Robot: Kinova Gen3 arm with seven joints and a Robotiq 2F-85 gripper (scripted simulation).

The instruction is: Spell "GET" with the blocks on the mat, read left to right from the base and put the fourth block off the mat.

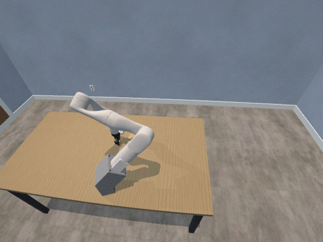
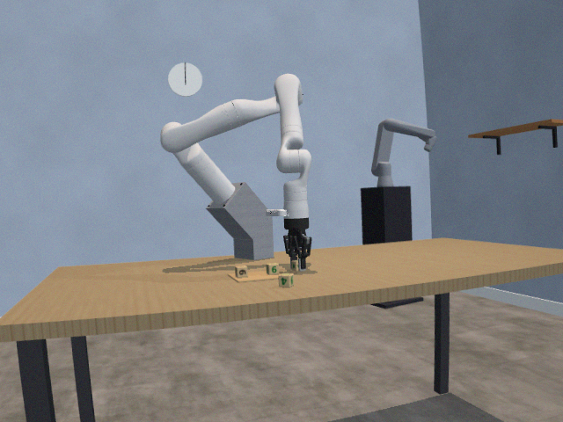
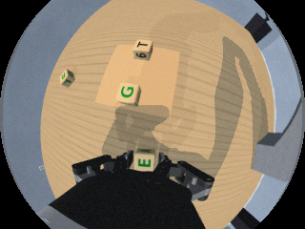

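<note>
The G block is 100 mm to the right of my hand and 30 mm ahead of it. The rest, counted from my hand: T block (190 mm to the right, 10 mm ahead); then mat (150 mm to the right, 20 mm below, 20 mm ahead).
</note>
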